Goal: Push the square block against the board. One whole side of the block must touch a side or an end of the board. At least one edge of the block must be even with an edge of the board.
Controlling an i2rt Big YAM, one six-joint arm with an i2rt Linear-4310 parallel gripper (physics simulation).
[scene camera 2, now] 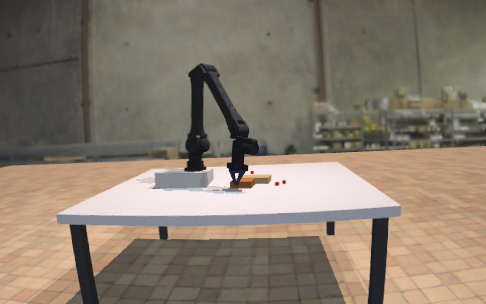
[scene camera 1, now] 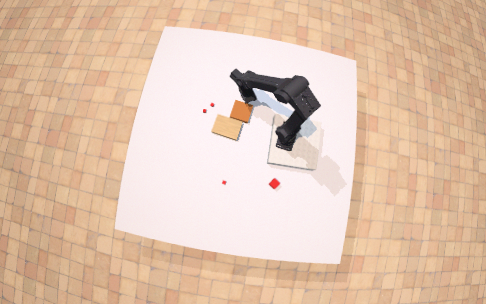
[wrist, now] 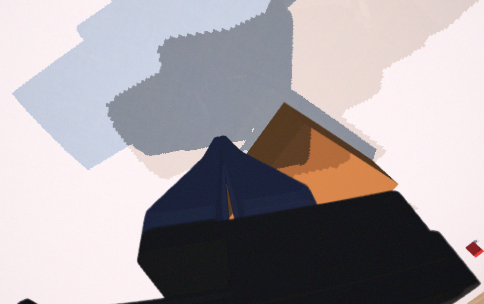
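Where they show: gripper, fingertip midpoint: [scene camera 2: 236, 185] [scene camera 1: 248, 99] [wrist: 221, 145]; arm's base, link origin: [scene camera 2: 195, 170] [scene camera 1: 286, 138].
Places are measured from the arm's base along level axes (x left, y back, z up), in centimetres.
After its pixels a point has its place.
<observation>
The orange square block [scene camera 1: 241, 111] {x -7.8, y -26.3, z -3.9 cm} [scene camera 2: 242, 184] {x -13.3, y -27.5, z -5.2 cm} [wrist: 335, 182] {x -8.5, y -23.5, z -3.9 cm} lies flat beside the light wooden board [scene camera 1: 227, 127] {x 3.0, y -30.7, z -3.8 cm} [scene camera 2: 263, 178] {x -2.5, y -35.7, z -4.3 cm}. In scene camera 1 the block's lower side runs along the board's upper long side, touching or very nearly touching. The block's right corner reaches past the board's right end there, so those edges look uneven. My gripper [scene camera 2: 236, 184] {x -16.0, y -25.0, z -5.1 cm} [wrist: 221, 145] {x -16.0, y -25.0, z -5.1 cm} is shut and empty, with its fingertips low beside the block. In the wrist view the fingers cover part of the block, and contact cannot be told. The board does not show in the wrist view.
The arm's pale base block [scene camera 1: 292, 164] {x 12.0, y 7.1, z -0.6 cm} [scene camera 2: 180, 180] {x -12.9, y 3.6, z -3.2 cm} stands to the right in scene camera 1. Two small red cubes [scene camera 1: 212, 105] {x -6.9, y -42.6, z -5.6 cm} [scene camera 1: 204, 111] {x -2.3, y -45.6, z -5.6 cm} lie left of the block. Another small cube [scene camera 1: 224, 182] {x 30.8, y -23.4, z -5.4 cm} and a larger red one [scene camera 1: 274, 183] {x 23.8, y 1.1, z -3.0 cm} lie lower down.
</observation>
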